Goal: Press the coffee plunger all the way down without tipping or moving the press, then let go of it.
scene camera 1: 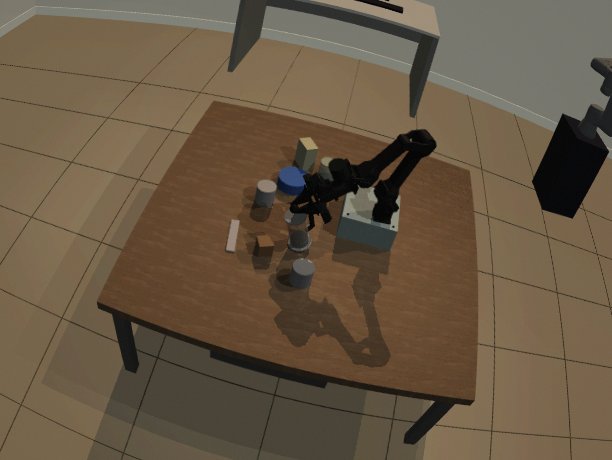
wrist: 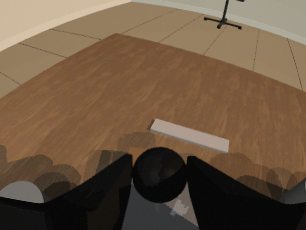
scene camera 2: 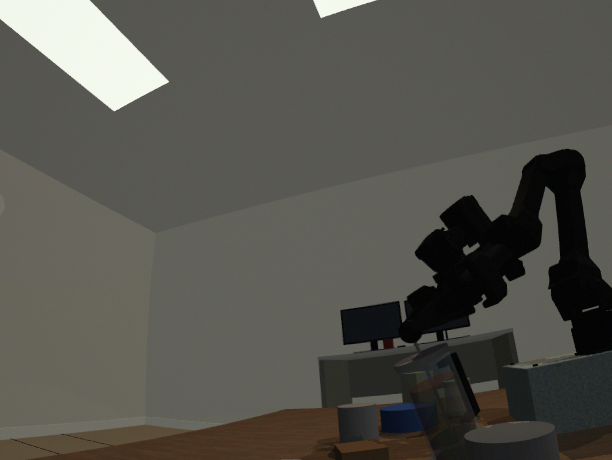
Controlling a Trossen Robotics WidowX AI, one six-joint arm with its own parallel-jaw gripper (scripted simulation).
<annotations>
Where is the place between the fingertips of the gripper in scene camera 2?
405, 330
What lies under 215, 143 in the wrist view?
A pale flat bar.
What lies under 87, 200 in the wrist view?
The gripper.
</annotations>
